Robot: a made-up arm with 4 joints.
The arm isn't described. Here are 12 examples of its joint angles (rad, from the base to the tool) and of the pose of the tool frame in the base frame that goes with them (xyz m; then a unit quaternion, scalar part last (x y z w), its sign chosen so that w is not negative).
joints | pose
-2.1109 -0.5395 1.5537 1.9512 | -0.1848 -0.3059 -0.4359 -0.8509 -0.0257 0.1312 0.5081
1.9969 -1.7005 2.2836 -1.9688 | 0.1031 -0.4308 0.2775 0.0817 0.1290 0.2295 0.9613
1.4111 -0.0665 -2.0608 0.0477 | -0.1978 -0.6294 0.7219 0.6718 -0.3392 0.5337 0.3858
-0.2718 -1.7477 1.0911 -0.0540 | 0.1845 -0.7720 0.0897 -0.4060 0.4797 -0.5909 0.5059
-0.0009 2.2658 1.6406 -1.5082 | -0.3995 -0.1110 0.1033 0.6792 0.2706 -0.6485 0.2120
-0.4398 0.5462 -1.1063 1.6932 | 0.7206 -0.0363 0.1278 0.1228 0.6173 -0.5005 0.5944
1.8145 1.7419 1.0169 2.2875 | -0.2586 0.4029 -0.1803 0.3142 -0.9335 0.0198 0.1718
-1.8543 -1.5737 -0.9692 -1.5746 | 0.4596 -0.4281 0.2821 -0.0006 0.4282 0.0015 0.9037
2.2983 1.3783 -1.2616 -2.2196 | -0.3475 0.0331 0.2483 0.4974 -0.0681 -0.8132 0.2945
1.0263 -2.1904 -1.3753 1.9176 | -0.4700 -0.5400 -0.3268 -0.8838 -0.1011 0.2874 0.3552
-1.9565 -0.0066 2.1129 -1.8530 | -0.1849 -0.0280 0.0659 -0.0347 -0.6359 -0.6510 0.4131
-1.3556 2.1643 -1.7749 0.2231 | 0.3354 0.5345 0.3736 -0.5492 -0.7852 -0.2268 0.1743
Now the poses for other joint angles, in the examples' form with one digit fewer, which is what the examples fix.
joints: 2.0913 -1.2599 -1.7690 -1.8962
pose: -0.004 -0.502 -0.127 0.174 0.909 -0.095 0.368
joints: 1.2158 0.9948 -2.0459 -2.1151
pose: 0.077 -0.117 0.522 -0.296 0.377 -0.841 0.252
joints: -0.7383 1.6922 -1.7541 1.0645
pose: 0.277 0.583 0.238 0.208 0.923 0.131 0.295
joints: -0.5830 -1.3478 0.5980 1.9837
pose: 0.344 -0.797 0.416 0.541 0.114 0.831 0.060
